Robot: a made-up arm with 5 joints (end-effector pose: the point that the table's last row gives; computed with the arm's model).
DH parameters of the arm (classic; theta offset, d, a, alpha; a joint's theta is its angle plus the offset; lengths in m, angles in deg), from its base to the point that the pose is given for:
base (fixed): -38.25 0 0.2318 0
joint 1: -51.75 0.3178 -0.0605 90
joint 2: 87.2 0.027 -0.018 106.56
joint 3: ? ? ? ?
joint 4: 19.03 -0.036 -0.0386 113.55
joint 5: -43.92 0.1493 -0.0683 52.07
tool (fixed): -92.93 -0.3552 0 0
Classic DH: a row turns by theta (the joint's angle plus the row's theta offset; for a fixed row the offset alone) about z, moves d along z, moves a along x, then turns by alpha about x.
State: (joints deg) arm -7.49 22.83 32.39 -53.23 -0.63
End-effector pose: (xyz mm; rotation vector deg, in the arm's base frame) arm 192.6 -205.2 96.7 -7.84 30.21 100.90
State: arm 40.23 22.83 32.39 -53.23 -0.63
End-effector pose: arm 234.8 -177.2 96.7 -22.87 28.85 147.10
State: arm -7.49 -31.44 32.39 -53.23 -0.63
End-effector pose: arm 222.6 22.4 91.0 23.52 -23.77 104.11
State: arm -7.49 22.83 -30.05 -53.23 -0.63
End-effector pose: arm -22.4 -204.3 207.5 41.46 76.74 76.13
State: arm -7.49 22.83 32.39 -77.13 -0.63
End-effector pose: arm 232.5 -211.5 121.8 -16.66 45.73 117.93
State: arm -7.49 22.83 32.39 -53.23 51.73
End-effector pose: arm 367.5 -21.6 118.6 -28.29 -8.25 139.65
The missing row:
joint 3: 89.2 -0.0523 0.0225 -87.31
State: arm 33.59 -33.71 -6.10 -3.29 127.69
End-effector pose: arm 305.3 144.7 384.9 2.27 -110.99 112.87
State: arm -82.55 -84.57 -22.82 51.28 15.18
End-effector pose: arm 426.0 99.1 315.1 84.71 -68.44 -31.55
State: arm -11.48 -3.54 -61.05 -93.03 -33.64
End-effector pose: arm 50.7 -251.7 316.2 78.16 118.12 98.48
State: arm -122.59 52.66 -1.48 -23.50 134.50
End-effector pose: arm 283.5 -448.0 153.6 -32.24 20.75 55.60
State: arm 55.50 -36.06 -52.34 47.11 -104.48
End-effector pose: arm -1.6 56.8 557.9 33.45 112.40 -55.66
